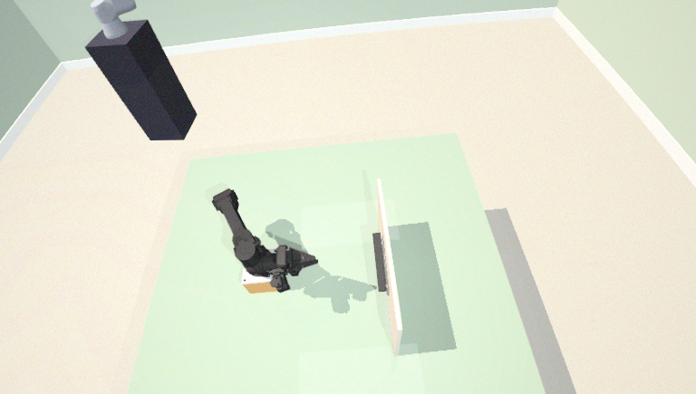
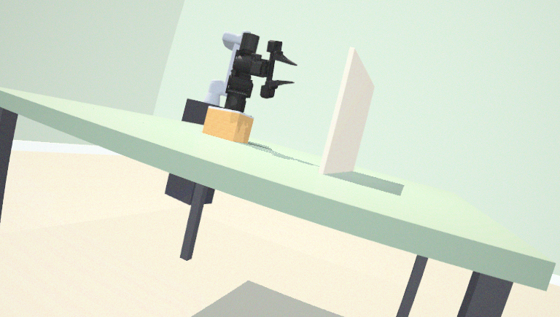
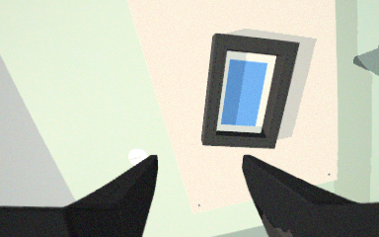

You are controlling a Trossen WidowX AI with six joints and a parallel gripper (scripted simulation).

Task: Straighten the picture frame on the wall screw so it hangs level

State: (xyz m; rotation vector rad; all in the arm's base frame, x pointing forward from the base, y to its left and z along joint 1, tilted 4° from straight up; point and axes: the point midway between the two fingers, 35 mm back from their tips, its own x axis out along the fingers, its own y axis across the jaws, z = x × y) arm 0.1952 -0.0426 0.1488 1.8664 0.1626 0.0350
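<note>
Right now the picture frame is 19 cm ahead of my gripper tip, 4 cm to the left of it and 9 cm below it. The rest, counted from my gripper tip: cream wall panel (20 cm ahead, 3 cm to the left, 10 cm below).
</note>
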